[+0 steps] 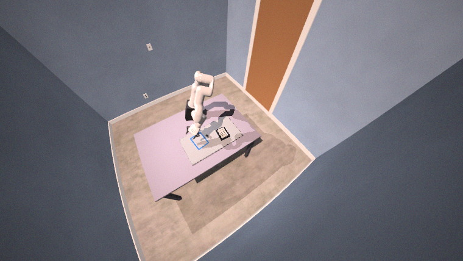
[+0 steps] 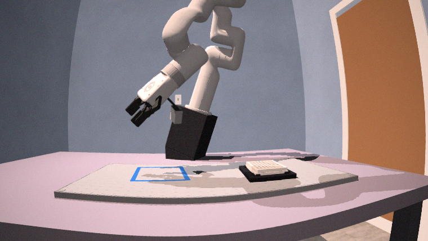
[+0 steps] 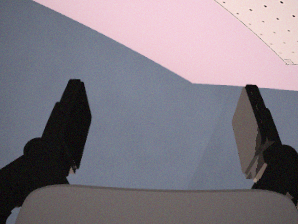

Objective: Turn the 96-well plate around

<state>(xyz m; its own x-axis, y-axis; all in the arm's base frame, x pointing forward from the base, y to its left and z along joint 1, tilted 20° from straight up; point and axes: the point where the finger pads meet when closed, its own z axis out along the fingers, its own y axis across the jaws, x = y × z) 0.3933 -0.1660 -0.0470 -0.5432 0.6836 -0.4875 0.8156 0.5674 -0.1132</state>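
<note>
Right now my hand is 4 cm short of the white 96-well plate, 37 cm to the right of it and 15 cm above it. Also, from my hand: black plate nest N1: 4 cm ahead, 37 cm to the left, 16 cm below.
</note>
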